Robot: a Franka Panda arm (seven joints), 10 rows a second.
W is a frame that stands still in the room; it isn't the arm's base.
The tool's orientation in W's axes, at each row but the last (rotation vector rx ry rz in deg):
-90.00 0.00 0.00
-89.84 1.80 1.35
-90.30 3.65 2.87
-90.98 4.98 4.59
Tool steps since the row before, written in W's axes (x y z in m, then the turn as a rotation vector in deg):
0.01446 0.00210 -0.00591 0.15 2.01 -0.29
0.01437 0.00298 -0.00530 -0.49 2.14 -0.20
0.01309 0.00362 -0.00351 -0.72 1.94 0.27
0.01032 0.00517 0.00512 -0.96 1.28 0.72
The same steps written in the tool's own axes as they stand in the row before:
0.01446 0.00591 0.00210 0.15 0.29 2.01
0.01453 0.00480 0.00304 -0.49 0.22 2.14
0.01328 0.00253 0.00375 -0.75 -0.23 1.93
0.00969 -0.00628 0.00511 -1.04 -0.64 1.26

